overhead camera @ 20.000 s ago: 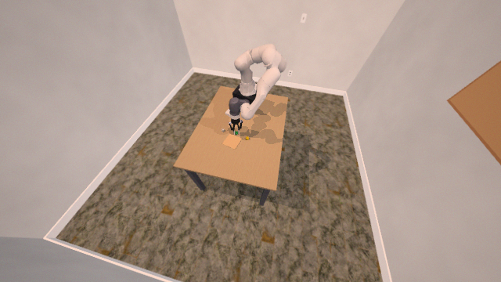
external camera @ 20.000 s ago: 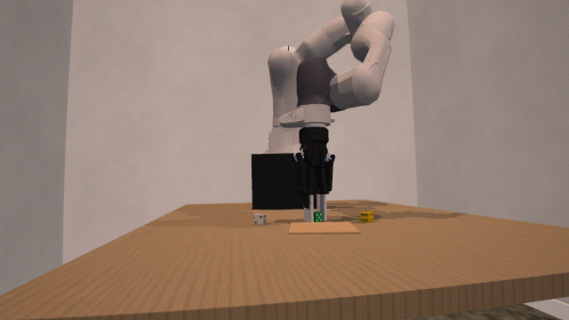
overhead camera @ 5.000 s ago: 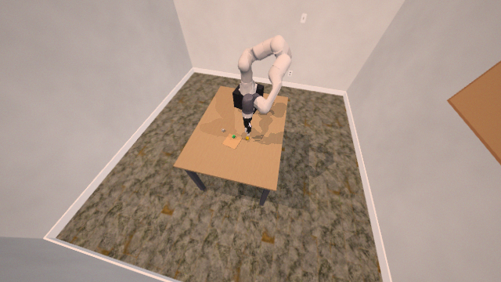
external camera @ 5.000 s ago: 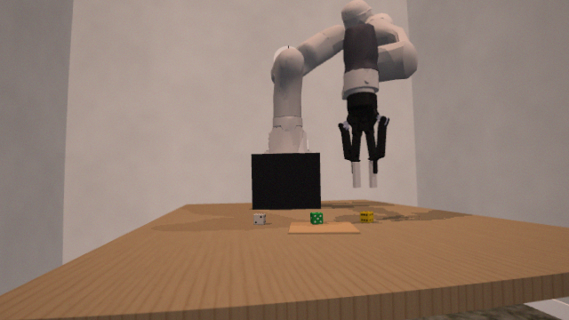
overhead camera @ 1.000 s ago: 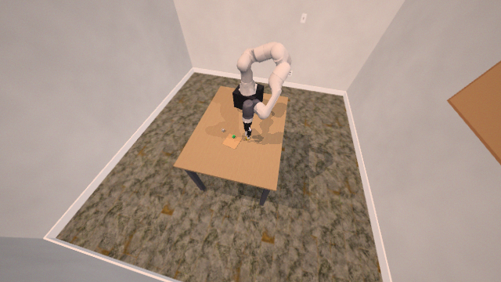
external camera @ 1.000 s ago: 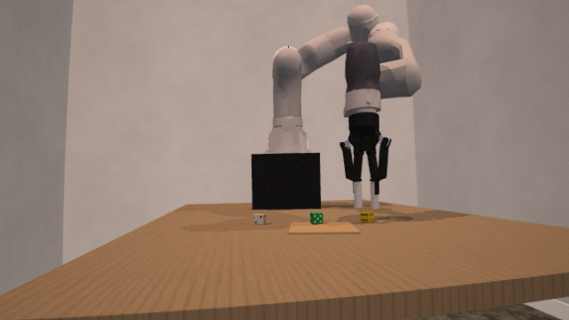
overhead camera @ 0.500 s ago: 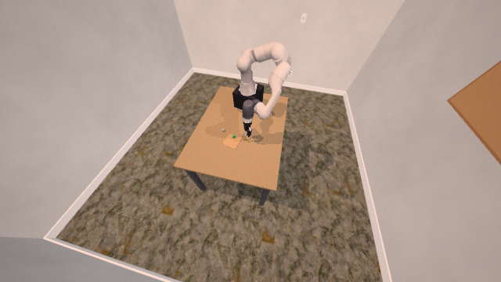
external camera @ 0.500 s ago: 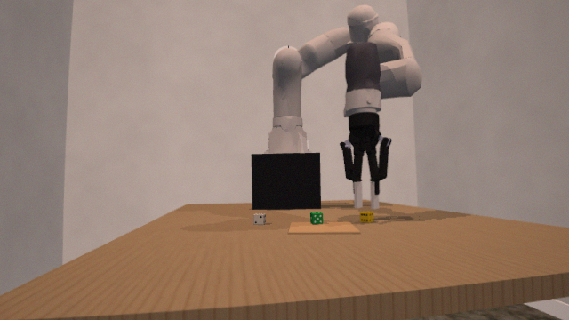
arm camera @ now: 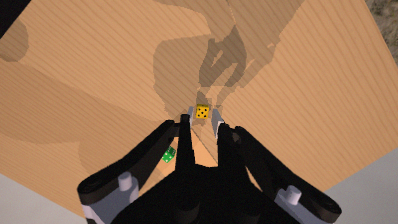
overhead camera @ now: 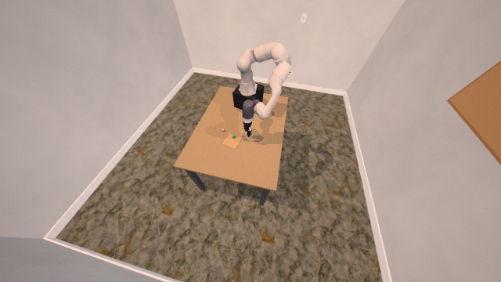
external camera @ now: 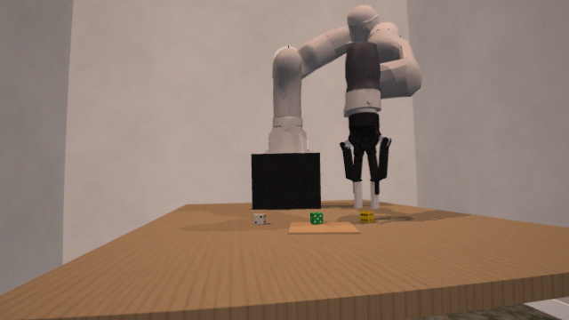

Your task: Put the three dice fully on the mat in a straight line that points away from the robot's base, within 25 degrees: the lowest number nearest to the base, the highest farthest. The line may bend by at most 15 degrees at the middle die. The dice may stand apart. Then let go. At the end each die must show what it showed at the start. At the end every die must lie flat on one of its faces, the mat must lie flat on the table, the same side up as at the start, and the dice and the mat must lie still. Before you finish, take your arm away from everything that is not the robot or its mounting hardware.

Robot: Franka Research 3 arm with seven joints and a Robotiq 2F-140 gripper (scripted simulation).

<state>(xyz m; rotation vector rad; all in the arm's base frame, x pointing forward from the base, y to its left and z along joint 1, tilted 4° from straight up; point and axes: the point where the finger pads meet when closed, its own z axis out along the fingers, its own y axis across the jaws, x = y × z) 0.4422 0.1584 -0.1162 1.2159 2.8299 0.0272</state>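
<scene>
Now: the yellow die 5 cm below my hand. Also, from my hand: tan mat (7 cm ahead, 13 cm to the right, 6 cm below); then white die (1 cm behind, 26 cm to the right, 5 cm below); then green die (3 cm ahead, 13 cm to the right, 5 cm below).
</scene>
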